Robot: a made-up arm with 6 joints. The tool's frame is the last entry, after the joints. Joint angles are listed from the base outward. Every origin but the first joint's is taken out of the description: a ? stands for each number. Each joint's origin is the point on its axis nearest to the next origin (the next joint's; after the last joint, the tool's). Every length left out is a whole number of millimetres.
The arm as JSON. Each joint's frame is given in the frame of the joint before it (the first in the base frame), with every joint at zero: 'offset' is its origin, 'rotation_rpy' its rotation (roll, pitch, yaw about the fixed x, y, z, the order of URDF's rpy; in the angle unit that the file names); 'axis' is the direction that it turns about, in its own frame. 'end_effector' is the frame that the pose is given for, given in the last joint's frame.
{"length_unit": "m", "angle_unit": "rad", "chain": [
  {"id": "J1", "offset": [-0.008, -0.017, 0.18], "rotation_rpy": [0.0, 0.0, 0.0], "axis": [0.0, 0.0, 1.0]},
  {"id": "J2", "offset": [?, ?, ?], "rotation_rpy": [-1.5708, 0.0, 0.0], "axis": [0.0, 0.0, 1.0]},
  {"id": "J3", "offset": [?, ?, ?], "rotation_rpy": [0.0, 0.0, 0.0], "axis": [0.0, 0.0, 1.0]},
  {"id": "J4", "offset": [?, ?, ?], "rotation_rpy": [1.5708, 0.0, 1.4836], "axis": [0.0, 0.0, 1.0]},
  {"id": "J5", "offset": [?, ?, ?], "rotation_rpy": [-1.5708, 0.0, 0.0], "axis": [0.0, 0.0, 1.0]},
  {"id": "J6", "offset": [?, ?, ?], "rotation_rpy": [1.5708, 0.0, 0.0], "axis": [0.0, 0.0, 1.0]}
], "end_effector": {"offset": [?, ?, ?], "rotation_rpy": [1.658, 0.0, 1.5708]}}
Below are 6 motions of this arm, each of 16 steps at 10 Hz.
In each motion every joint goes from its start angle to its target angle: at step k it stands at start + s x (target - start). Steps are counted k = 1, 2, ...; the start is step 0. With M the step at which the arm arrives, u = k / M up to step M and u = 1 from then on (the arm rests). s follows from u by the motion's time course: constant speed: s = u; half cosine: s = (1 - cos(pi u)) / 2; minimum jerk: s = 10 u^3 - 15 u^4 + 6 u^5.
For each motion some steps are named. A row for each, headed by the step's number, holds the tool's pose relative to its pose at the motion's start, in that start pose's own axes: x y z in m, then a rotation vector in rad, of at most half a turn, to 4 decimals.
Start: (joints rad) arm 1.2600 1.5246 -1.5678 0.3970 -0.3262 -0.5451
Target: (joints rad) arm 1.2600 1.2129 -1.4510 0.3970 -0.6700 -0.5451
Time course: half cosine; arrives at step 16
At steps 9, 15, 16:
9: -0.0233 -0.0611 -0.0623 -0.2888 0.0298 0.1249
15: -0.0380 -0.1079 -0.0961 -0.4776 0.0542 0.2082
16: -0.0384 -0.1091 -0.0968 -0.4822 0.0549 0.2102

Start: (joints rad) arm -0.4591 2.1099 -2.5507 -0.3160 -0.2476 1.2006
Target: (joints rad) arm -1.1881 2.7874 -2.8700 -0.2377 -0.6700 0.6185
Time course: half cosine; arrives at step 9
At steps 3, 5, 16:
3: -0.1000 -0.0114 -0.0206 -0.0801 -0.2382 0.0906
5: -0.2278 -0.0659 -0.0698 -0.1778 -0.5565 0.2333
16: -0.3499 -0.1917 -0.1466 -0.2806 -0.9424 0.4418

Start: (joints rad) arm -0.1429 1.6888 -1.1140 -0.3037 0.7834 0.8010
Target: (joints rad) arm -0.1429 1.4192 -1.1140 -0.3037 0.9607 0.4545
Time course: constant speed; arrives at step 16
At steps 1, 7, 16:
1: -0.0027 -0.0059 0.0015 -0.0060 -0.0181 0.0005
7: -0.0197 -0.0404 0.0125 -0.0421 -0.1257 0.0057
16: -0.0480 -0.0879 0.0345 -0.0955 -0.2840 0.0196

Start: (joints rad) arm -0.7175 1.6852 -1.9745 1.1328 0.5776 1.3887
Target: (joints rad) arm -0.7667 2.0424 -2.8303 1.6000 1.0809 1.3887
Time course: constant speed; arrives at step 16
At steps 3, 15, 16:
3: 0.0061 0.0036 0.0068 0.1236 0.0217 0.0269
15: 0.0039 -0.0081 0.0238 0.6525 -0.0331 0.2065
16: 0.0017 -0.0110 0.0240 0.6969 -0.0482 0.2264

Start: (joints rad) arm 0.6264 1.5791 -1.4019 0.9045 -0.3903 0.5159
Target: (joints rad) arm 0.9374 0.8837 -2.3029 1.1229 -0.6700 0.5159
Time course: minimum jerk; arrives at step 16
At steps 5, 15, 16:
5: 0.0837 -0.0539 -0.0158 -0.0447 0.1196 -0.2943
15: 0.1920 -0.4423 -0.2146 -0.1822 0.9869 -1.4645
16: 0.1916 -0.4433 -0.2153 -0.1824 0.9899 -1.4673

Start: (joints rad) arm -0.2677 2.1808 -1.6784 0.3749 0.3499 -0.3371
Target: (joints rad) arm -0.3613 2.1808 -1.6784 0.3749 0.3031 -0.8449
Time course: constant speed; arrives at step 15
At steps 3, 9, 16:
3: -0.0102 -0.0016 -0.0006 -0.0098 -0.0872 0.0251
9: -0.0306 -0.0053 -0.0017 -0.0237 -0.2616 0.0785
16: -0.0506 -0.0097 -0.0024 -0.0298 -0.4359 0.1354

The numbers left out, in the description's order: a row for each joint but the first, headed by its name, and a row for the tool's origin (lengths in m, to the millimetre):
J2: 0.015 -0.015 0.0
J3: -0.293 -0.061 0.0
J4: 0.186 -0.068 0.0
J5: -0.028 0.001 0.0
J6: -0.009 -0.067 0.0
tool: 0.01 -0.003 0.0

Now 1 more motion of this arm.
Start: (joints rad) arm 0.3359 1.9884 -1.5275 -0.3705 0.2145 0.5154
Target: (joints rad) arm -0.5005 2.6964 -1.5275 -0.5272 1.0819 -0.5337
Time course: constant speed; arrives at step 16
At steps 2, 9, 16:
2: -0.0539 0.0367 0.0215 0.1827 -0.0809 0.1491
9: -0.2472 0.0983 0.1406 0.9540 -0.2573 0.3534
16: -0.3906 0.0721 0.3090 1.6899 -0.2291 -0.0270

